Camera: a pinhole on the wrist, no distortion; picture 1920 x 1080 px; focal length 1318.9 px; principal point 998.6 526.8 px. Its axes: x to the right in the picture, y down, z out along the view. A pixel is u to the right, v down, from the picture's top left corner.
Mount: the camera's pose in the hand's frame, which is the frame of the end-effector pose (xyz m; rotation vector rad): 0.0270 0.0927 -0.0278 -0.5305 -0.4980 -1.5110
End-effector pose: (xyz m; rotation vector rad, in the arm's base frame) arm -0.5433 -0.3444 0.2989 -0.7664 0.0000 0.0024
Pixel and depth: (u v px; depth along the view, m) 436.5 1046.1 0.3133
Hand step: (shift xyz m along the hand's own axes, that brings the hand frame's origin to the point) 0.1560 0.3887 0.1365
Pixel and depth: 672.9 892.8 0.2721
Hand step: 0.1076 0.3114 0.1452
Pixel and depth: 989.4 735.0 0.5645
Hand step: 0.1273 0.4397 0.4151
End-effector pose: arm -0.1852 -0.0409 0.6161 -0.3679 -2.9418 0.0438
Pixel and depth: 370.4 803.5 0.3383
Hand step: 0.1040 0.4262 0.1404
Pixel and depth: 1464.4 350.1 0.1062
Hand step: 0.0151 0.1279 0.0795
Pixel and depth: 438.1 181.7 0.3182
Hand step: -0.0505 0.3948 0.1431
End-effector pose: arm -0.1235 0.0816 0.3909 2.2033 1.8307 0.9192
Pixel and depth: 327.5 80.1 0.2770
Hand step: -0.0619 0.3742 0.1072
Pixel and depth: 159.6 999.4 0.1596
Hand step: 0.0869 0.2701 0.0355
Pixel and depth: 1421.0 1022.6 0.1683
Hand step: 0.0939 0.1522 0.1372
